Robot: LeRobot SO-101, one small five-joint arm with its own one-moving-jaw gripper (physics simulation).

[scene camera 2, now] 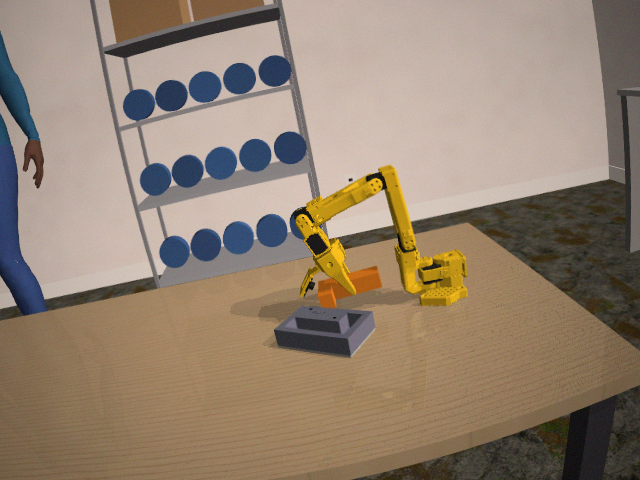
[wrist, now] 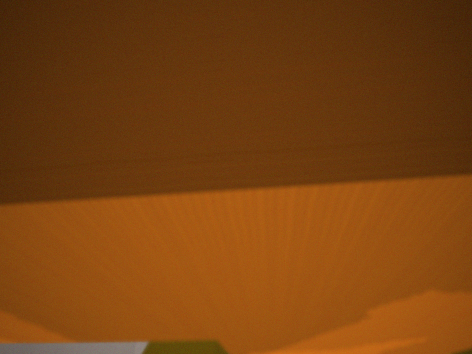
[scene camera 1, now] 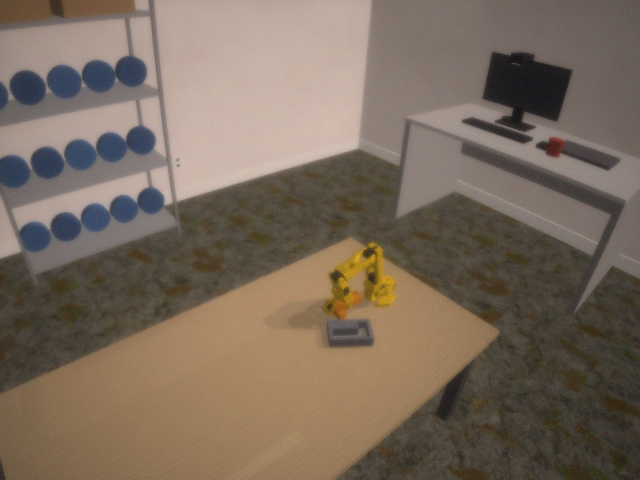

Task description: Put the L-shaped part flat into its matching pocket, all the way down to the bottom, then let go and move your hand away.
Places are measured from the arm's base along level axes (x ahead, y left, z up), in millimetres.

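Pixels of known places: end effector, tool point: (scene camera 2: 353, 291) (wrist: 241, 249) (scene camera 1: 348, 306); arm's base, origin of the base link: (scene camera 2: 429, 296) (scene camera 1: 375, 300).
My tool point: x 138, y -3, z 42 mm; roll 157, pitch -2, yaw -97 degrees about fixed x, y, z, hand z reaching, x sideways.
Observation:
Ahead of a thing's pixels: the offset from my tool point to its top centre. Level surfaces: height alone.
The orange L-shaped part {dz +31, dx +4, dy +0 mm} (scene camera 1: 340, 310) (scene camera 2: 367, 279) (wrist: 240, 260) is held behind the grey pocket block, outside its pocket. In scene camera 2 its long leg slopes up to the right and its short end is at the left. It looks raised a little off the table; the exact height is unclear. My gripper (scene camera 1: 338, 308) (scene camera 2: 328, 292) is shut on the part, with one jaw on either side. The grey pocket block {dz -6, dx +65, dy +75 mm} (scene camera 1: 351, 342) (scene camera 2: 310, 343) sits on the table with a recess around a raised middle. In the wrist view the part fills most of the picture and hides the jaw tips.
The wooden table {dz -43 mm} (scene camera 1: 206, 387) (scene camera 2: 206, 403) bears the arm's yellow base (scene camera 1: 383, 297) (scene camera 2: 444, 296) to the right of the part. The table's right edge lies beyond the base. A shelf rack (scene camera 1: 166, 129) (scene camera 2: 122, 155) with blue discs and a white desk (scene camera 1: 439, 124) stand away from the table.

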